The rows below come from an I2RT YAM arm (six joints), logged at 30 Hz.
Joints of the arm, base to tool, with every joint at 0 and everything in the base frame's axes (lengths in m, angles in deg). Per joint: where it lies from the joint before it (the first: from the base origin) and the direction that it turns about. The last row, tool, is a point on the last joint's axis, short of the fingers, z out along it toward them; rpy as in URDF.
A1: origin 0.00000 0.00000 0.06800 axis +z
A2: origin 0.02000 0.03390 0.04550 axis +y
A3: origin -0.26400 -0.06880 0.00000 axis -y
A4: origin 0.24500 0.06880 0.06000 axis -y
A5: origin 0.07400 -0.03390 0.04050 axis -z
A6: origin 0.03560 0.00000 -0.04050 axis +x
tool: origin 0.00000 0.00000 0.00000 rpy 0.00 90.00 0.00
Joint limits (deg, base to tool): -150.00..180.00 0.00..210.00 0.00..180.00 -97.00..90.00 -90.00..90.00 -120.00..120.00
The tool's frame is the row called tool.
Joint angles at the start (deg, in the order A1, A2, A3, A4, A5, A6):
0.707 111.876 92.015 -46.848 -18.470 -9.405
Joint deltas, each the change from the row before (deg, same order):
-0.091 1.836 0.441 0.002 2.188 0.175
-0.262 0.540 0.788 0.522 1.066 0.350
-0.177 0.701 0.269 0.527 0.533 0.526
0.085 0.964 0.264 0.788 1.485 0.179
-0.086 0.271 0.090 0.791 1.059 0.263
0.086 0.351 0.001 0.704 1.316 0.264
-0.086 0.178 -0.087 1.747 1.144 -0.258
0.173 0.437 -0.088 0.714 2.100 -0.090
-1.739 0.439 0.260 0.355 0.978 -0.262
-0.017 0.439 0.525 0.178 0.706 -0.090
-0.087 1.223 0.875 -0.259 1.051 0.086
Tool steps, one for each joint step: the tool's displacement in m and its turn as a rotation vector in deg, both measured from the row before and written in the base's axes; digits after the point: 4 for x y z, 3 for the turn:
0.0048 -0.0019 -0.0108 -1.973 1.422 -1.086
0.0039 -0.0025 0.0005 -0.853 -0.682 -0.978
0.0029 -0.0016 -0.0032 -0.296 0.039 -0.852
0.0038 -0.0003 -0.0051 -1.301 -0.050 -0.651
0.0021 -0.0013 -0.0010 -0.871 -0.556 -0.738
0.0019 -0.0001 -0.0021 -1.101 -0.306 -0.679
0.0032 -0.0013 -0.0005 -1.140 -1.532 -0.331
0.0018 0.0000 -0.0032 -1.934 -0.211 -0.647
0.0020 -0.0139 -0.0016 -0.996 -0.199 -1.927
0.0023 -0.0006 -0.0004 -0.681 -0.257 -0.244
0.0036 -0.0014 -0.0048 -0.895 0.638 -0.619

